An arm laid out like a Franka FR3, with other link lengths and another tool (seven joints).
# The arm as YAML. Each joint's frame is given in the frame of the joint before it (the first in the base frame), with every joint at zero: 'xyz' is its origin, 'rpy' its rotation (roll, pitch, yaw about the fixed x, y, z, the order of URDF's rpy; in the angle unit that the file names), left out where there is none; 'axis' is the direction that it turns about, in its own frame. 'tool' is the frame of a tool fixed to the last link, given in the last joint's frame.
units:
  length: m
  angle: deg
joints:
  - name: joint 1
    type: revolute
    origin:
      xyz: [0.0, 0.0, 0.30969]
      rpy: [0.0, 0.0, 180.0]
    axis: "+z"
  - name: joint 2
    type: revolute
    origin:
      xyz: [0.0, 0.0, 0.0]
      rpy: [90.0, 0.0, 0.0]
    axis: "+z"
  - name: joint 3
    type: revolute
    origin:
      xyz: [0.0, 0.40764, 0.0]
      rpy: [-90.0, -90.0, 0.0]
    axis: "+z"
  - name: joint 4
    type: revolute
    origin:
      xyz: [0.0, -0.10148, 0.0]
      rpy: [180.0, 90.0, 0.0]
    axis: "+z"
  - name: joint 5
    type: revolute
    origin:
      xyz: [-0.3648, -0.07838, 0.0]
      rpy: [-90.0, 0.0, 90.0]
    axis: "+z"
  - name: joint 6
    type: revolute
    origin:
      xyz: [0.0, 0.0, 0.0]
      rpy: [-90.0, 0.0, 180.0]
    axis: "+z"
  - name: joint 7
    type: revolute
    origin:
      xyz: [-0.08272, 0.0, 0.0]
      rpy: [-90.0, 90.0, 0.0]
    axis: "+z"
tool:
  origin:
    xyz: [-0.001, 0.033, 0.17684]
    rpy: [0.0, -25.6, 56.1]
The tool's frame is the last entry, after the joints.
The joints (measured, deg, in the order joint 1, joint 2, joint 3, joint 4, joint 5, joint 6, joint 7), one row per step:
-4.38, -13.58, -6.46, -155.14, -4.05, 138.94, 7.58
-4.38, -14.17, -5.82, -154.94, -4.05, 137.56, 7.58
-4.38, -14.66, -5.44, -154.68, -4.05, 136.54, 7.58
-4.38, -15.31, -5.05, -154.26, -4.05, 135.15, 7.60
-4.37, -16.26, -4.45, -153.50, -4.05, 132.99, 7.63
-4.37, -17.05, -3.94, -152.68, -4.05, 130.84, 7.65
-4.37, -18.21, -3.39, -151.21, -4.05, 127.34, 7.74
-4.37, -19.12, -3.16, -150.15, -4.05, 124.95, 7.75
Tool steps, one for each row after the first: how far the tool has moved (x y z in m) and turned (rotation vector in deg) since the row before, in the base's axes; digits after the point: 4 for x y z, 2 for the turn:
-0.0021, 0.0044, 0.0030, -0.06, 0.60, 0.59
-0.0010, 0.0025, 0.0034, -0.06, 0.28, 0.34
-0.0011, 0.0024, 0.0049, -0.07, 0.33, 0.32
-0.0012, 0.0037, 0.0081, -0.13, 0.46, 0.49
-0.0011, 0.0030, 0.0075, -0.12, 0.55, 0.39
-0.0017, 0.0029, 0.0126, -0.16, 0.88, 0.30
-0.0015, 0.0010, 0.0099, -0.08, 0.43, 0.11

